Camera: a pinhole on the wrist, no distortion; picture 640 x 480 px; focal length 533.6 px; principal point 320.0 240.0 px. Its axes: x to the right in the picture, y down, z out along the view. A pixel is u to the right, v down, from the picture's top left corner.
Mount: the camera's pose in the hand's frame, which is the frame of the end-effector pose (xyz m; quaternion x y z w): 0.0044 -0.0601 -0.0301 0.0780 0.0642 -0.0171 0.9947
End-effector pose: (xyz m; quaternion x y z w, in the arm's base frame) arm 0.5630 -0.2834 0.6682 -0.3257 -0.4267 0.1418 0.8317
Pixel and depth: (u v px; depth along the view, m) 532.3 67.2 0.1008
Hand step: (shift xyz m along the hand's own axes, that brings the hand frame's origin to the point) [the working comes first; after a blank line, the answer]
In the camera's frame: 0.0401 -0.0326 0.1008

0.0553 -0.1092 0.0584
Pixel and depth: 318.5 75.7 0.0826
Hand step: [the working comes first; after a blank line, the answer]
In the camera's frame: -0.0002 -0.0254 0.0826

0.0134 -0.0982 0.0470
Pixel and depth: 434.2 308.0 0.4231
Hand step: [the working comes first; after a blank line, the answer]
In the camera's frame: 0.0906 0.0539 0.4231

0.1494 -0.0756 0.3808
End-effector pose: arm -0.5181 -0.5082 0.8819 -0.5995 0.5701 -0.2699 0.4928
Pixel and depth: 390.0 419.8 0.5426
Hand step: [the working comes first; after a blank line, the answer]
In the camera's frame: 0.0712 0.1828 0.5426

0.1509 0.0333 0.5201
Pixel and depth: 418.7 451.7 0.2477
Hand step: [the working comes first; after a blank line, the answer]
In the camera's frame: 0.0458 0.0983 0.2477

0.0851 -0.0032 0.2216
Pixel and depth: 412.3 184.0 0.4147
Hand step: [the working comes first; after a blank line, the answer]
In the camera's frame: 0.0717 -0.0435 0.4147

0.1254 -0.1701 0.3601
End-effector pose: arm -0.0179 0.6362 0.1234 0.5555 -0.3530 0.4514 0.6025
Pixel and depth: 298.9 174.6 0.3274
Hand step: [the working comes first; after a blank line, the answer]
In the camera's frame: -0.0129 -0.0401 0.3274

0.0307 -0.1509 0.2862
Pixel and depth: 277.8 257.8 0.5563
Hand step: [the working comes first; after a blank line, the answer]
In the camera's frame: -0.0440 0.0186 0.5563

0.0312 -0.1283 0.5234
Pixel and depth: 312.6 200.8 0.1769
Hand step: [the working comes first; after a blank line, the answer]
In the camera's frame: -0.0025 -0.0130 0.1769

0.0235 -0.1007 0.1415
